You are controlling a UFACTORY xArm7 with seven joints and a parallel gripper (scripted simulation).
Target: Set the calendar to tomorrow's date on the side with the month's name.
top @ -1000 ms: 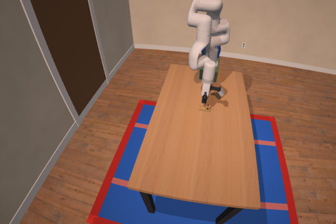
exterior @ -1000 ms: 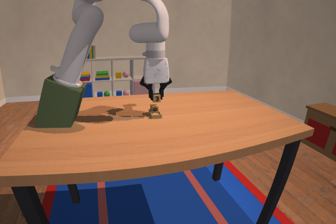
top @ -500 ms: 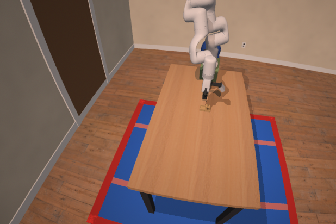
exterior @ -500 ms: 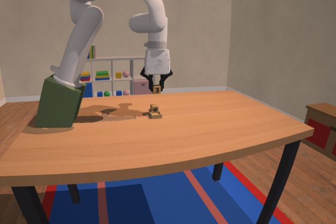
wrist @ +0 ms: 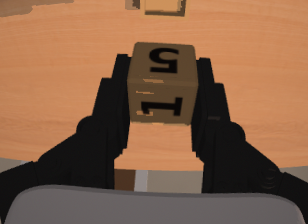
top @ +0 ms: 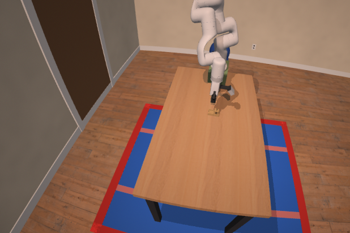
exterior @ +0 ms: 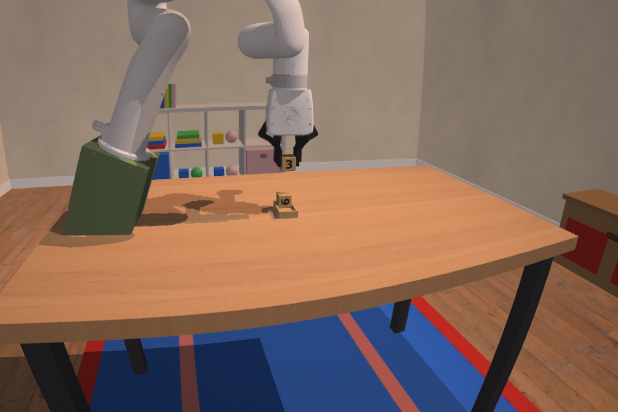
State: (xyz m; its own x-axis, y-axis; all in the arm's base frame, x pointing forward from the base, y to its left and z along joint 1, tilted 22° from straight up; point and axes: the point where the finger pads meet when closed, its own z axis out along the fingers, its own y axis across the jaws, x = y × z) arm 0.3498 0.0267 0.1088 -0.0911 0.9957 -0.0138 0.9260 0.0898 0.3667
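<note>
Now: the wooden cube 110 mm below my hand and 30 mm to the left of it. Also, from my hand: wooden digit cube: 10 mm below; then low tray: 130 mm below, 20 mm to the left.
</note>
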